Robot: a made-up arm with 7 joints. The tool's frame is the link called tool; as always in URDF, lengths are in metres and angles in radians. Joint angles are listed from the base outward. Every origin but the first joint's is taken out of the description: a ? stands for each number. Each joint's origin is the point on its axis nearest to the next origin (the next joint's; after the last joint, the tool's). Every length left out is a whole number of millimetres.
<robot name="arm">
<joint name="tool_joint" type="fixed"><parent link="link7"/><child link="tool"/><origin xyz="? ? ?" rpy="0 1.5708 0"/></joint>
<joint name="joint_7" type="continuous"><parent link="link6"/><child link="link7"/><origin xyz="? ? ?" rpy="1.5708 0 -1.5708"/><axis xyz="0 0 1"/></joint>
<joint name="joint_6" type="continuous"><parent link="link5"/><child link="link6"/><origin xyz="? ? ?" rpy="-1.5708 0 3.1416"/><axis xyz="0 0 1"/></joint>
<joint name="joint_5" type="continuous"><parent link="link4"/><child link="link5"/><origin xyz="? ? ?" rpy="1.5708 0 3.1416"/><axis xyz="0 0 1"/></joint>
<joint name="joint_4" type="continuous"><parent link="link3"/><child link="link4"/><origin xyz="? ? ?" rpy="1.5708 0 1.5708"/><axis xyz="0 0 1"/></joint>
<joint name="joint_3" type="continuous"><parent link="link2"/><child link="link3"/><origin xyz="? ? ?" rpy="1.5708 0 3.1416"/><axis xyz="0 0 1"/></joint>
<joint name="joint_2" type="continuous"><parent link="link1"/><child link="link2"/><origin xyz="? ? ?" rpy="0 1.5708 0"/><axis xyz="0 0 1"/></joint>
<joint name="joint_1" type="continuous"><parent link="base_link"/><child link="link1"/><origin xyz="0 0.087 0" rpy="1.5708 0 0"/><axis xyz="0 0 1"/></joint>
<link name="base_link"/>
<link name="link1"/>
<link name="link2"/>
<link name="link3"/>
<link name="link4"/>
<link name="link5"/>
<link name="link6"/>
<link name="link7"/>
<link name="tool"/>
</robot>
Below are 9 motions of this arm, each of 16 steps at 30 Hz.
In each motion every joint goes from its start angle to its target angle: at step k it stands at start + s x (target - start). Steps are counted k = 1, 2, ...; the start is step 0. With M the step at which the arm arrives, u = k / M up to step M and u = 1 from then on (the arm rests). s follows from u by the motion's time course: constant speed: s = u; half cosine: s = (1 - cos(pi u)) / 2; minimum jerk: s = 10 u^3 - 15 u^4 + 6 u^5.
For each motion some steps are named. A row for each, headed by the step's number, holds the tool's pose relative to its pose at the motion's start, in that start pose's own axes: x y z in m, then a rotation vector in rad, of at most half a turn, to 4 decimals.
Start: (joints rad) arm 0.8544 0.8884 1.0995 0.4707 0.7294 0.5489 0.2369
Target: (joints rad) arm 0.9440 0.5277 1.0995 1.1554 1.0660 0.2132 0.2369
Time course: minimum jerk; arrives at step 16
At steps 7, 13, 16:
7: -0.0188 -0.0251 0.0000 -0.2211 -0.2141 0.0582
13: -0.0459 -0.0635 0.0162 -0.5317 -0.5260 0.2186
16: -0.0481 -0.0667 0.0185 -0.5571 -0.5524 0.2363

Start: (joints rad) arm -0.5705 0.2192 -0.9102 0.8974 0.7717 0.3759 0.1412
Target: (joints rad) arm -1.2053 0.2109 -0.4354 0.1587 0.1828 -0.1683 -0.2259
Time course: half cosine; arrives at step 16
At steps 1, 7, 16:
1: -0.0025 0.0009 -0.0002 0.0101 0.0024 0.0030
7: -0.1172 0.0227 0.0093 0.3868 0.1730 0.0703
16: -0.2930 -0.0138 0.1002 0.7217 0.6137 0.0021

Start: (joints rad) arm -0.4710 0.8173 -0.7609 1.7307 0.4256 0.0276 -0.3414
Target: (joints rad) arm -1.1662 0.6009 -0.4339 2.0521 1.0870 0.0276 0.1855
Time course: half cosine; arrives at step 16
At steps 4, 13, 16:
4: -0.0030 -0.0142 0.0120 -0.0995 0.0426 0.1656
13: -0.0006 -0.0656 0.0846 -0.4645 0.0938 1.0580
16: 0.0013 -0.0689 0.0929 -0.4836 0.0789 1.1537

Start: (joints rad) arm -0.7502 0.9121 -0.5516 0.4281 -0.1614 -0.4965 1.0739
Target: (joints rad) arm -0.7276 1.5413 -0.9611 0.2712 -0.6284 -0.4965 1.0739
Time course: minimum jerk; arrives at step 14
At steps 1, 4, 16:
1: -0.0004 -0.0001 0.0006 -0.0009 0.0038 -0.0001
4: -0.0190 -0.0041 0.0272 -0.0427 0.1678 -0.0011
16: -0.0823 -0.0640 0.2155 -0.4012 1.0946 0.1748

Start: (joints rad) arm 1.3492 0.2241 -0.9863 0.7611 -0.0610 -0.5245 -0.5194
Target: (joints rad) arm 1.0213 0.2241 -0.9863 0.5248 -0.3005 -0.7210 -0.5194
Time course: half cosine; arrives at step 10
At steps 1, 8, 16:
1: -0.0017 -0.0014 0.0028 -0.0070 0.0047 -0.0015
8: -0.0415 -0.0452 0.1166 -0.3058 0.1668 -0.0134
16: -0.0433 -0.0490 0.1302 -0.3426 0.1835 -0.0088

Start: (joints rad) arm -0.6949 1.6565 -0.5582 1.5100 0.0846 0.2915 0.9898
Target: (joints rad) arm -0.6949 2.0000 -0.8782 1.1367 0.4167 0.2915 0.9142
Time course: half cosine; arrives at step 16
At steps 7, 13, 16:
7: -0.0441 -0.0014 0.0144 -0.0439 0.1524 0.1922
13: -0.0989 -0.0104 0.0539 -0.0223 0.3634 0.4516
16: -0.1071 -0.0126 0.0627 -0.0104 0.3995 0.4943

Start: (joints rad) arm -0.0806 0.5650 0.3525 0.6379 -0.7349 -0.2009 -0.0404
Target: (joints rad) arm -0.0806 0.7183 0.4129 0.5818 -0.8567 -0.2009 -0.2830
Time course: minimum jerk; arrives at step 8
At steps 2, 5, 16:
2: -0.0034 0.0050 -0.0002 0.0330 0.0098 -0.0189
5: -0.0223 0.0359 0.0003 0.2296 0.0605 -0.1348
16: -0.0300 0.0500 0.0014 0.3157 0.0784 -0.1876

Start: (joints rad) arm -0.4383 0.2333 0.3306 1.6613 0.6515 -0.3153 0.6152
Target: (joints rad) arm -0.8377 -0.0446 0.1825 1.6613 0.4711 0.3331 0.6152
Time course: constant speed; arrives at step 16
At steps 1, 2, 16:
1: -0.0039 -0.0051 0.0059 0.0054 0.0604 0.0390
2: -0.0075 -0.0103 0.0118 0.0110 0.1203 0.0781
16: -0.0308 -0.0934 0.0929 0.1054 0.9140 0.6512

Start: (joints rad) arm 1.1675 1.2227 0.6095 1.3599 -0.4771 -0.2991 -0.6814
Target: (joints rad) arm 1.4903 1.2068 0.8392 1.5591 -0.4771 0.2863 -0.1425
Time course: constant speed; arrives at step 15
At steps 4, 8, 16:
4: 0.0020 0.0166 -0.0177 0.0180 0.1314 -0.0775
8: 0.0037 0.0359 -0.0322 0.0362 0.2825 -0.1188
16: 0.0066 0.0739 -0.0486 0.0713 0.5692 -0.0936

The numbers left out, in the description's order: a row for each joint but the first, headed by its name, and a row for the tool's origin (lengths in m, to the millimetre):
tool: 0 0 0
joint_7: 0 0 0
joint_6: 0 0 0
joint_5: 0 -0.177 0
joint_4: 0 0 0
joint_3: 0 -0.213 0
joint_2: 0 0 0

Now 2 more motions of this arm.
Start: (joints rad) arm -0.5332 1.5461 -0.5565 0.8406 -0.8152 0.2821 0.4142
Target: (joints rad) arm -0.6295 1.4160 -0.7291 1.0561 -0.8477 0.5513 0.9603
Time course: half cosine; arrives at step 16
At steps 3, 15, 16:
3: 0.0078 -0.0011 0.0011 -0.0415 -0.0054 -0.0133
15: 0.0874 -0.0222 0.0250 -0.4819 -0.0499 -0.1478
16: 0.0882 -0.0226 0.0254 -0.4865 -0.0503 -0.1491

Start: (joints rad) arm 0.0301 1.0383 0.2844 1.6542 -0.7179 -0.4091 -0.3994
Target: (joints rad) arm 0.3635 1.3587 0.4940 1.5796 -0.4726 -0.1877 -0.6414
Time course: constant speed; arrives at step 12
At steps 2, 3, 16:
2: -0.0137 0.0185 -0.0106 0.1111 0.0446 -0.0618
3: -0.0200 0.0284 -0.0154 0.1681 0.0660 -0.0921
16: -0.0570 0.1337 -0.0415 0.7176 0.2296 -0.3441

